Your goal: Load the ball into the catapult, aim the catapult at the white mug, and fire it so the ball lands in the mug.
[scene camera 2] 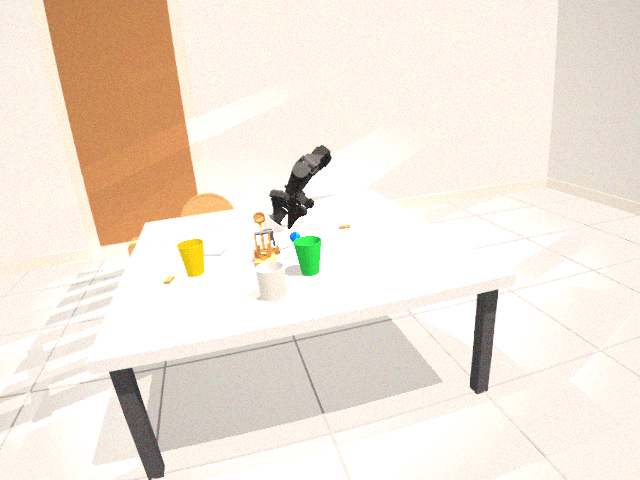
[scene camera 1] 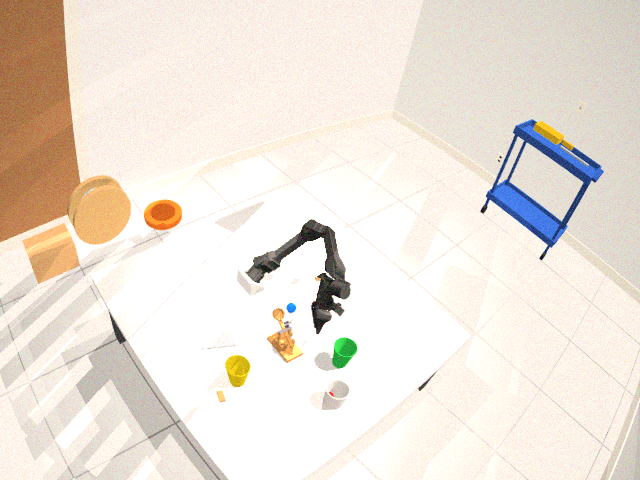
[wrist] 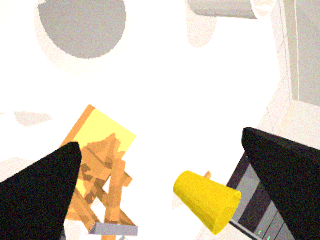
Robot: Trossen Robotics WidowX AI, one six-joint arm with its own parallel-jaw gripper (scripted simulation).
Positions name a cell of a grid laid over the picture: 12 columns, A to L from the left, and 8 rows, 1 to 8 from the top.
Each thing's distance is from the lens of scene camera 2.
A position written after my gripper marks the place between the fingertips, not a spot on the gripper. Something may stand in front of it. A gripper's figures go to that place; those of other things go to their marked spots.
my gripper (scene camera 2: F4): 151 cm
wooden catapult (scene camera 2: E5): 160 cm
green cup (scene camera 2: F5): 139 cm
yellow cup (scene camera 2: D5): 153 cm
The marked spots on the wooden catapult and the green cup are 27 cm apart.
